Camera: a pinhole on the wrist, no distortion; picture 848 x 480 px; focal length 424.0 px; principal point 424.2 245.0 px. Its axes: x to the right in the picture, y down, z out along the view. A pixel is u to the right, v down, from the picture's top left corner.
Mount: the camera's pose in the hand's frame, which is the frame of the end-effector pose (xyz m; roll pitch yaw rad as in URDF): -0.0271 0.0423 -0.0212 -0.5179 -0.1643 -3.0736
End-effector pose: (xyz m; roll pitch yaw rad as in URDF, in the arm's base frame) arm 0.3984 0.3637 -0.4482 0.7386 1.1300 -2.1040
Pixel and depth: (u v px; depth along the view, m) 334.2 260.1 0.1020
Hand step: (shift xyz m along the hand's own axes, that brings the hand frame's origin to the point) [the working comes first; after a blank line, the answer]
In the camera's frame: -0.0217 0.0036 0.1020

0.0120 -0.0088 0.0609
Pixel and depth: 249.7 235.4 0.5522
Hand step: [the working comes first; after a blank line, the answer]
In the camera's frame: -0.2273 -0.0125 0.5522

0.2937 -0.1990 0.4211
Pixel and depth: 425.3 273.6 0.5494
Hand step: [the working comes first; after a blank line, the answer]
In the camera's frame: 0.0014 0.0371 0.5494

0.0671 -0.2562 0.4319
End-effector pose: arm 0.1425 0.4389 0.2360 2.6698 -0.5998 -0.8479
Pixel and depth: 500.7 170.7 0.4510
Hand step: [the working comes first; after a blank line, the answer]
In the camera's frame: 0.0814 -0.0790 0.4510

-0.0264 -0.1126 0.4173
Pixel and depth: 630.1 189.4 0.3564
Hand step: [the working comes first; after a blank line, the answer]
In the camera's frame: 0.1731 -0.0467 0.3564

-0.1339 -0.1011 0.3354
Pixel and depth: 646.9 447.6 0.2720
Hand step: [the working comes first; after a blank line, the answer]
In the camera's frame: 0.1429 0.1300 0.2720

-0.1228 -0.2124 0.1718
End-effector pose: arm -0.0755 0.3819 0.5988 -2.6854 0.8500 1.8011
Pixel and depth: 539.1 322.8 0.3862
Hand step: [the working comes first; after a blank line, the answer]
In the camera's frame: 0.1047 0.0709 0.3862

-0.0639 -0.2136 0.2923
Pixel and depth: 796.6 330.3 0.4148
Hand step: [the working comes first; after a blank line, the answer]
In the camera's frame: 0.3643 0.0834 0.4148

-0.3147 -0.2558 0.3532
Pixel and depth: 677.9 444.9 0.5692
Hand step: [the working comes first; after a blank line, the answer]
In the camera's frame: 0.3406 0.2684 0.5692

-0.2683 -0.4903 0.3913
